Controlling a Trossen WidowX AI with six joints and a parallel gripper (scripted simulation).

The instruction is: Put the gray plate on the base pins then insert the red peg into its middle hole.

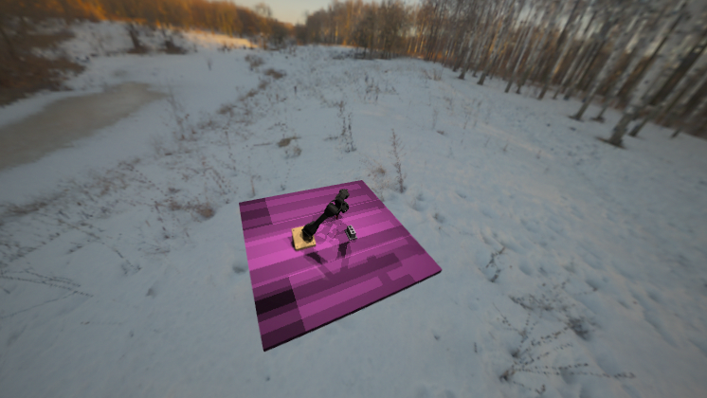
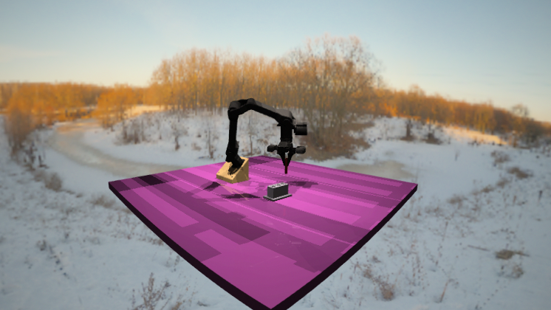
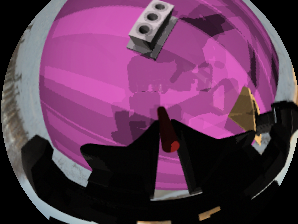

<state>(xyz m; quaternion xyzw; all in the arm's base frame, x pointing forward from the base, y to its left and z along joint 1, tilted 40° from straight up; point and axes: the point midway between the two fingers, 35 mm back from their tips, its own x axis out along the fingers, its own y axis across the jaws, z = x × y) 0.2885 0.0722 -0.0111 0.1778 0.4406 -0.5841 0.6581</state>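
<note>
The gray plate is 14 cm to the right of my gripper tip, 7 cm below it and 7 cm ahead of it. Round my gripper tip: red peg: right at my gripper tip; dark flat base: 14 cm to the right, 11 cm below, 7 cm ahead.
</note>
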